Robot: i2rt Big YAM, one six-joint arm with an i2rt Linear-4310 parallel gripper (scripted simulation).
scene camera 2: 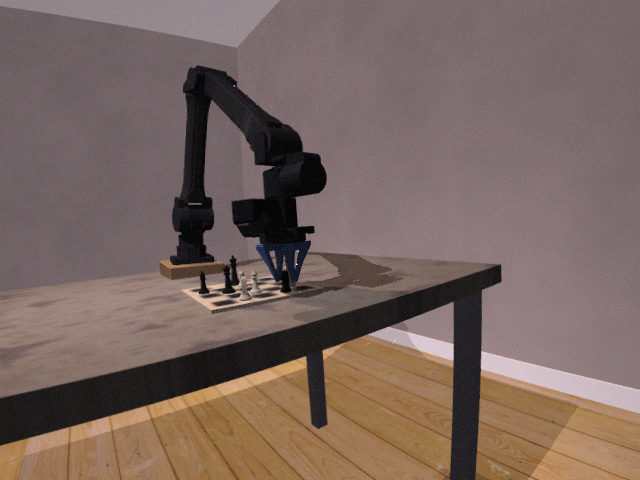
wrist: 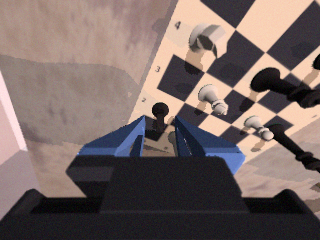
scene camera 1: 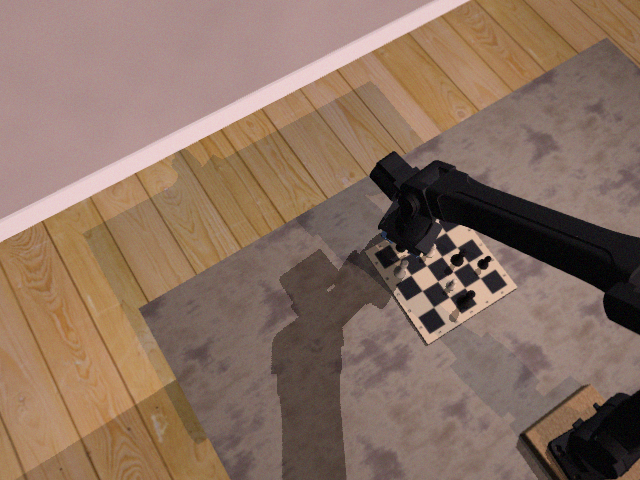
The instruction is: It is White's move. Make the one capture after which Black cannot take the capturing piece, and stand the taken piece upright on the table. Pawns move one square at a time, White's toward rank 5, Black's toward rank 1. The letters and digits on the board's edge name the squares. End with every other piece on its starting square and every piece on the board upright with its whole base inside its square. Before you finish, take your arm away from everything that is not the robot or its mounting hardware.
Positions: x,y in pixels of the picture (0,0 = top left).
Scene:
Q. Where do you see a chessboard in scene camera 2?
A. At 214,302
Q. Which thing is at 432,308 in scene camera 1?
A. A chessboard.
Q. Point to a chessboard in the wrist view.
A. At 254,42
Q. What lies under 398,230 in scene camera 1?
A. My gripper.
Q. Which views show my gripper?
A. Scene camera 2, the wrist view and scene camera 1: all of them.

